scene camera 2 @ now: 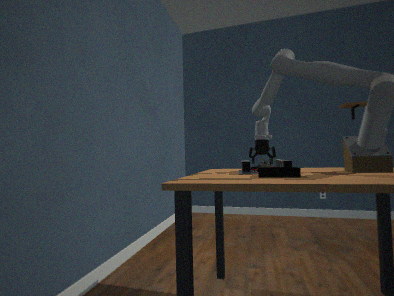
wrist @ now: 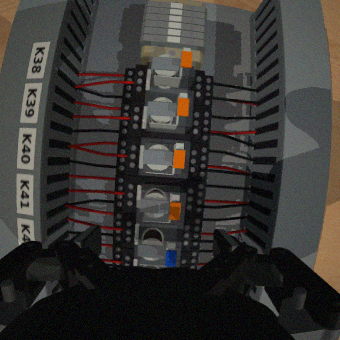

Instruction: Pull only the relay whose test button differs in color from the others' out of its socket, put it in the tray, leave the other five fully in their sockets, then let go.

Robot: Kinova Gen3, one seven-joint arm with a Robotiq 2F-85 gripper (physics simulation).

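In the wrist view a column of clear relays stands in black sockets. Several have orange test buttons, such as the one beside label K40. The relay with a blue test button is low in the view, between my fingers sideways, its lower part hidden by the gripper body. My gripper is open and empty, with its fingertips on either side of the socket column; the height gap is hard to judge. A low black box, possibly the tray, is on the table in the scene view.
Grey slotted wire ducts rise on both sides of the relays, with red and black wires running to them. A grey terminal block stands at the column's top end. A small dark block stands left on the wooden table.
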